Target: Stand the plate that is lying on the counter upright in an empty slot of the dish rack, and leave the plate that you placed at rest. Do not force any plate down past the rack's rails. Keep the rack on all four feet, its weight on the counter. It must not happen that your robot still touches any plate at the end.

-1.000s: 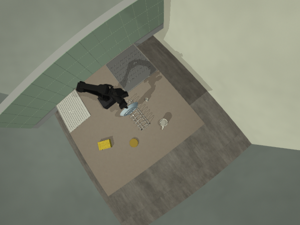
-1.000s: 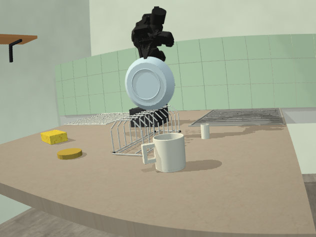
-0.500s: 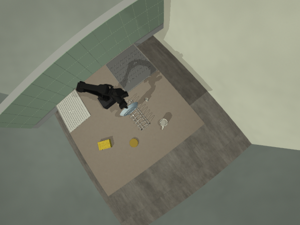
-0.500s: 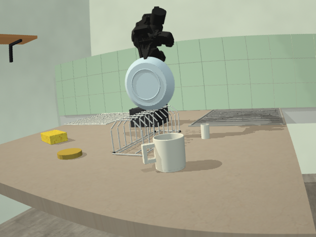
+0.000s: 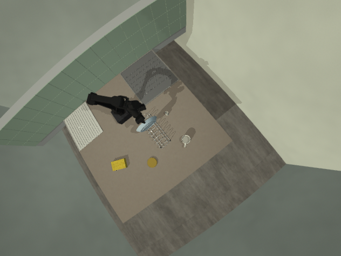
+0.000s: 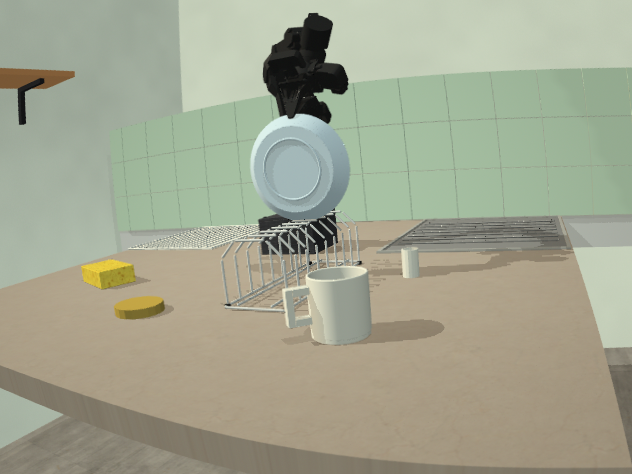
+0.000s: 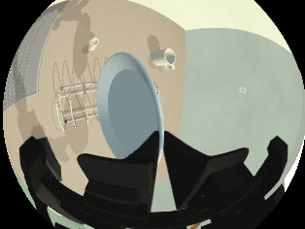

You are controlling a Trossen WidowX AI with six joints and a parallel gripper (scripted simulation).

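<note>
The pale blue plate is 120 mm below my hand and 20 mm ahead of it. Also, from my hand: cream mug (290 mm below, 260 mm ahead, 220 mm to the left); yellow disc (310 mm below, 300 mm ahead, 150 mm to the right); small white cup (310 mm below, 190 mm to the left, 40 mm behind).
</note>
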